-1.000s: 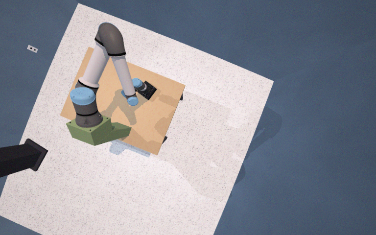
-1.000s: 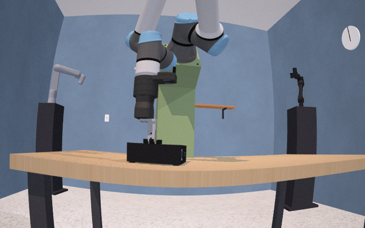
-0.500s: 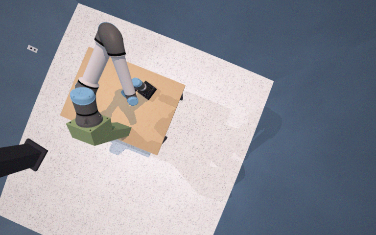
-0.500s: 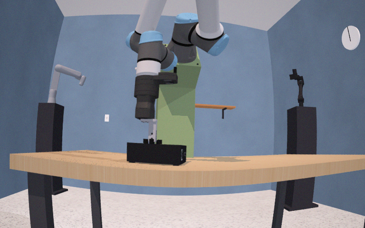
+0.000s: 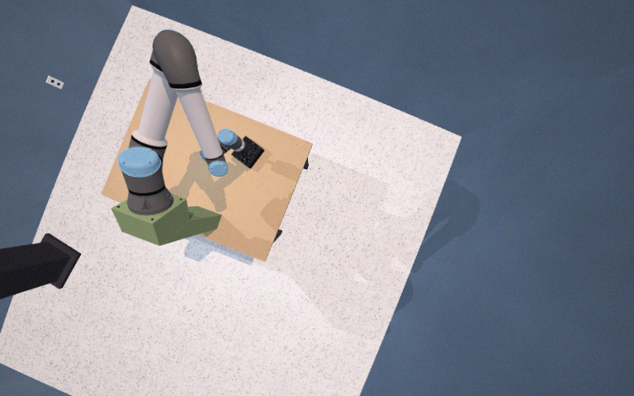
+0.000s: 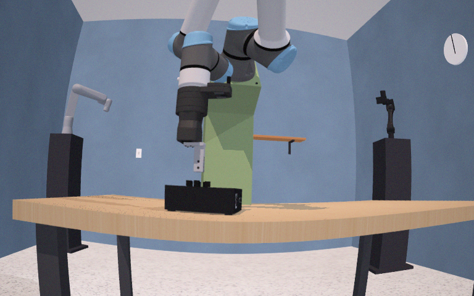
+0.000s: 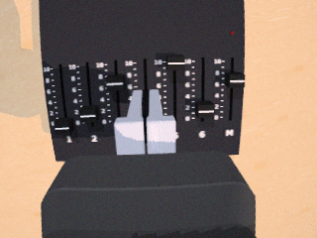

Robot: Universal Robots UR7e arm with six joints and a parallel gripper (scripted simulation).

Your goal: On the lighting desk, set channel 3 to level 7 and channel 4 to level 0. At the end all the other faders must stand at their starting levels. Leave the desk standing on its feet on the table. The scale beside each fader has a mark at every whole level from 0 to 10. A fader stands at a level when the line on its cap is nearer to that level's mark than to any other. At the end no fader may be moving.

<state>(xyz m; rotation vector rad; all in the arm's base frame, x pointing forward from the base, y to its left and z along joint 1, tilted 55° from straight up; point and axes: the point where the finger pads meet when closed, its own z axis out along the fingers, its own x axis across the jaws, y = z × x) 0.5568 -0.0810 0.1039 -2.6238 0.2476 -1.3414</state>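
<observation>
The channel 4 cap is 2 cm to the right of my hand and 4 cm below it. The rest, counted from my hand: channel 6 cap: 4 cm ahead, 2 cm to the right, 4 cm below; then channel 5 cap: 2 cm ahead, 2 cm to the left, 4 cm below; then channel 3 cap: 2 cm behind, 1 cm to the left, 4 cm below.
</observation>
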